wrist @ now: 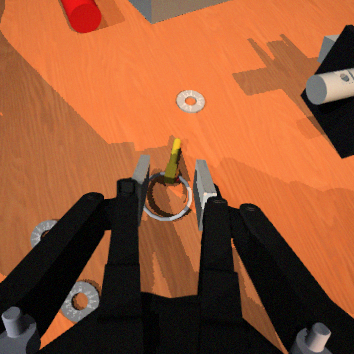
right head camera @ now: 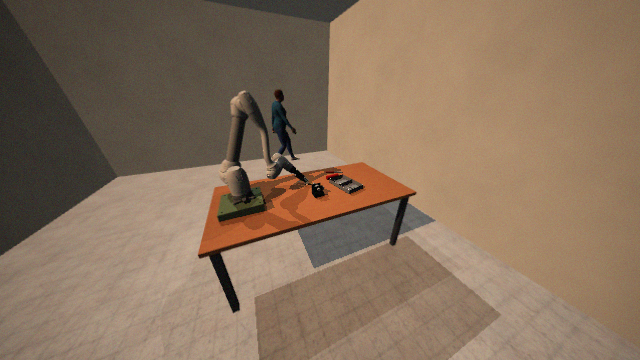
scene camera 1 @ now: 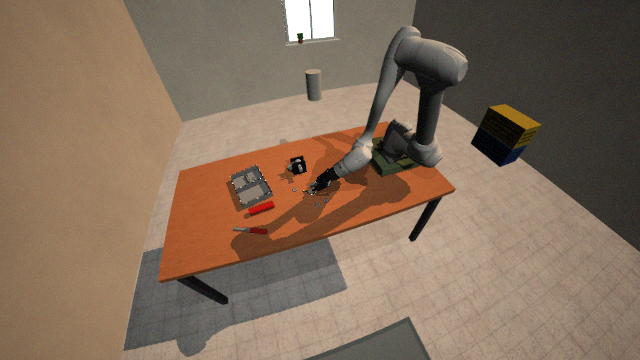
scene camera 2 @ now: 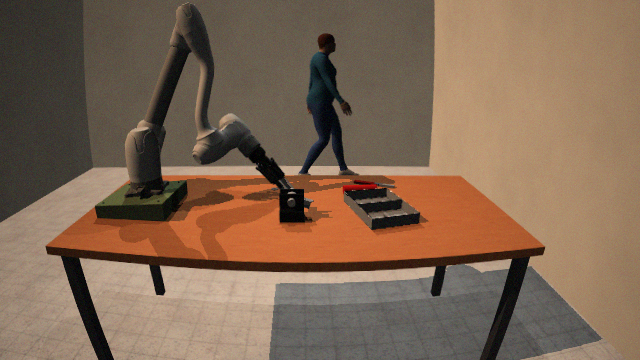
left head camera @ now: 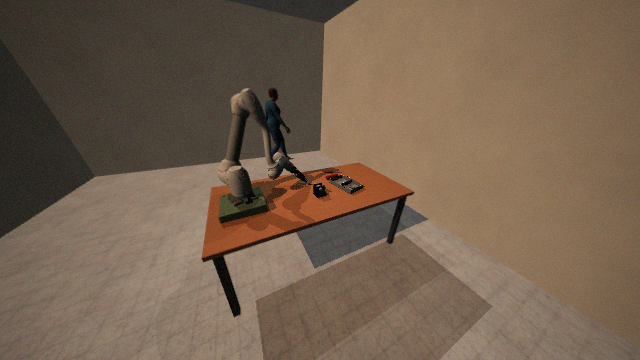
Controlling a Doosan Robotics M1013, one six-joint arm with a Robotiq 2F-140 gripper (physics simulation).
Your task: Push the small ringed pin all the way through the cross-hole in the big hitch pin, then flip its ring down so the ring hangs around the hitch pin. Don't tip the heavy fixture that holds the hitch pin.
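Places are measured from the arm's base along level axes (x ahead, y up, z right), in metres.
Where they show: gripper, between the fingertips: (wrist: 171,171) (right head camera: 308,182) (scene camera 1: 309,189) (left head camera: 308,182); arm's base, origin of its link: (right head camera: 243,197) (scene camera 1: 391,153) (scene camera 2: 147,190) (left head camera: 243,197).
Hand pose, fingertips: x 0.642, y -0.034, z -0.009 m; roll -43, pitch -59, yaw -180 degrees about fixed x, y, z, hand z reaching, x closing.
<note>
Each offset is from my fingertips to the centre of the thing. "spot": to the spot under its first point.
The small ringed pin @(spot: dx +0.014, dy -0.013, dz +0.010 m) (wrist: 173,161) lies on the table, its yellow shank pointing away from the gripper in the wrist view. Its silver ring @(spot: dx -0.027, dy -0.015, dz +0.005 m) (wrist: 190,202) lies between the fingertips. My gripper (wrist: 171,171) (scene camera 1: 311,190) is partly open, low over the table, with one fingertip on each side of the ring and nothing gripped. The pale hitch pin (wrist: 327,88) (scene camera 2: 291,202) sticks out of the black fixture (wrist: 340,127) (scene camera 2: 291,216) (scene camera 1: 303,163), which stands upright. A small hole shows in the hitch pin in the wrist view. The ringed pin is apart from the fixture.
Loose washers lie near the gripper, one ahead @(dx +0.076, dy -0.022, dz +0.062 m) (wrist: 180,106) and two at the left (wrist: 37,235) (wrist: 92,295). A grey compartment tray @(dx +0.331, dy -0.003, dz +0.220 m) (scene camera 1: 267,191) (scene camera 2: 395,220), a red cylinder @(dx +0.311, dy -0.004, dz +0.003 m) (scene camera 1: 261,208) (wrist: 82,17) and a red-handled tool @(dx +0.413, dy -0.018, dz -0.105 m) (scene camera 1: 258,231) lie farther off. A person (scene camera 2: 321,90) is behind the table.
</note>
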